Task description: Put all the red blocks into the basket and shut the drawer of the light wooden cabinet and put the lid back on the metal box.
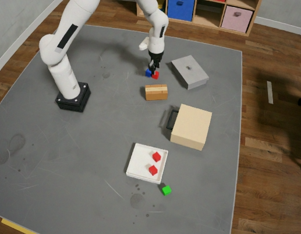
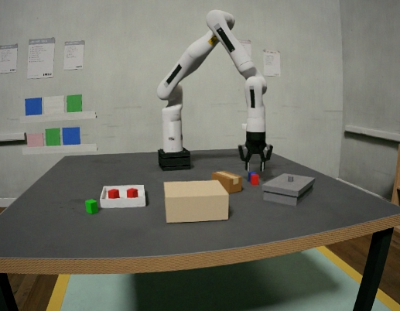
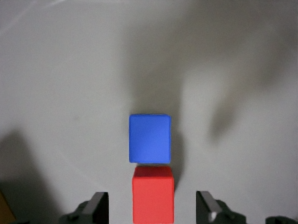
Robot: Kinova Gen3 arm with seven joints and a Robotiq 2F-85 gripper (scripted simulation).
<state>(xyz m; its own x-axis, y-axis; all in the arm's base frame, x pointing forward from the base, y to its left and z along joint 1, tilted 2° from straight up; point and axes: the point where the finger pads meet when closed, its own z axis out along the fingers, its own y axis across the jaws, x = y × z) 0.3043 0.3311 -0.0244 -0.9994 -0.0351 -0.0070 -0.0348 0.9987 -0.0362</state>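
My gripper is now 4 cm past the blue block and 5 cm above it. The rest, counted from my hand: cardboard box: 6 cm ahead, 12 cm to the right, 3 cm below; then lid: 16 cm ahead, 10 cm to the left, 2 cm below; then metal box: 16 cm ahead, 10 cm to the left, 4 cm below.
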